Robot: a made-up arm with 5 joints.
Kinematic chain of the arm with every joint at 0, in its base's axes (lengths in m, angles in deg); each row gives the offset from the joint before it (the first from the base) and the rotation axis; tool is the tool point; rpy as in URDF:
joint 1: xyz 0.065 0 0.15 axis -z
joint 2: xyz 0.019 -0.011 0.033 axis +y
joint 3: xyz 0.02 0 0.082 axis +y
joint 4: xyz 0.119 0 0.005 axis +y
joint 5: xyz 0.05 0.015 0 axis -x
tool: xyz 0 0 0 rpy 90 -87.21 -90
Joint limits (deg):
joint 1: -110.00..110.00
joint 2: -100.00..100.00
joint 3: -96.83..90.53
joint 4: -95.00..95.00
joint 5: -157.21..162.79
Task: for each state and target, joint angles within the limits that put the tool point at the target. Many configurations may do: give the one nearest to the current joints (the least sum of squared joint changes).
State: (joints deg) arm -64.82 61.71 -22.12 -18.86 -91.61
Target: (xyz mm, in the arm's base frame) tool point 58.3 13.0 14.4
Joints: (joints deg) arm -101.39 92.16 31.11 -3.22 -91.61
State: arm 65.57 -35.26 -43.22 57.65 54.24
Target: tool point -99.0 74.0 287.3
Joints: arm 23.01 -90.23 -70.43 67.37 54.24
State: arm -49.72 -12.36 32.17 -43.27 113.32
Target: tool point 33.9 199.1 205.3
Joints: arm -97.74 7.37 25.82 -38.36 113.32
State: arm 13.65 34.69 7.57 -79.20 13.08
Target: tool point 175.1 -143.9 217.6
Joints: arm 53.84 15.53 27.92 -95.00 13.08
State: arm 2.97 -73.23 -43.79 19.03 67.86
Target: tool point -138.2 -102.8 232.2
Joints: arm -27.84 -100.00 -66.26 10.25 67.86
